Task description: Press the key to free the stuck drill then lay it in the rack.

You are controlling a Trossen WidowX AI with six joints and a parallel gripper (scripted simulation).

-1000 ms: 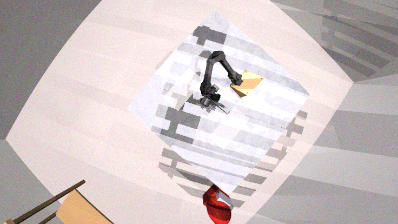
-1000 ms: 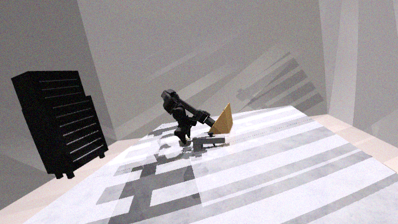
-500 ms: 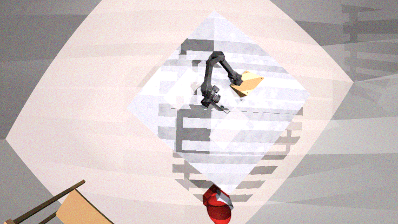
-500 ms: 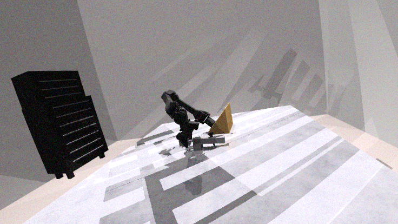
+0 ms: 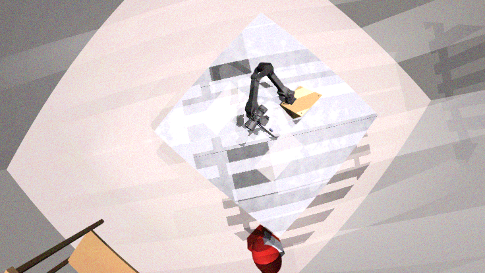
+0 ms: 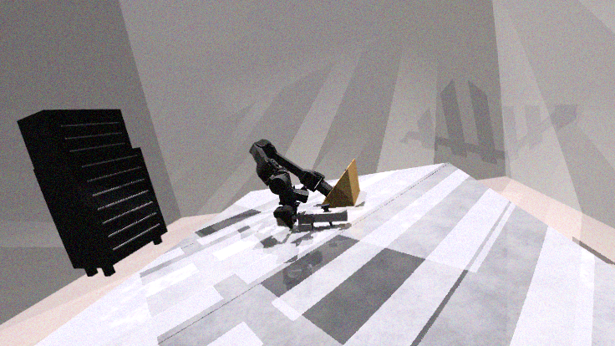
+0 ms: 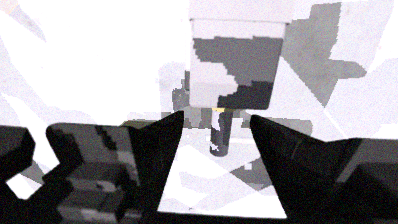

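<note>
Right now my gripper tip is 50 mm to the right of the drill and 30 mm below it. The rest, counted from my gripper tip: dark key (140 mm to the left, 30 mm above); then olive block (80 mm behind, 60 mm to the right).
</note>
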